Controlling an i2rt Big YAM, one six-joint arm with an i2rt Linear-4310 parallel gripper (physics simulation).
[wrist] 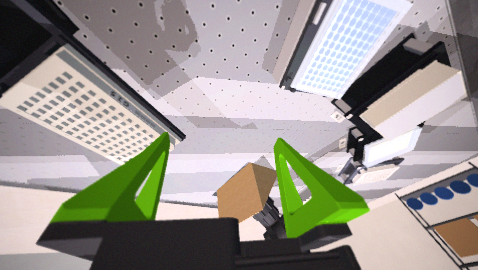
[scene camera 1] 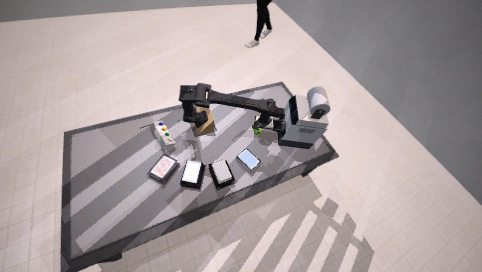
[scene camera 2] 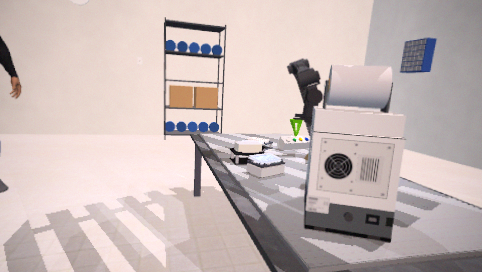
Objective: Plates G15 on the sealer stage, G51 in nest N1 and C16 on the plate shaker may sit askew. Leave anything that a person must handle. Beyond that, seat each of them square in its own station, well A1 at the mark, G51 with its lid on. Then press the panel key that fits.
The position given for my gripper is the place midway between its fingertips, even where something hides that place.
My gripper [wrist: 225, 139] is open, holding nothing. Also in view: a bluish plate [wrist: 343, 45].
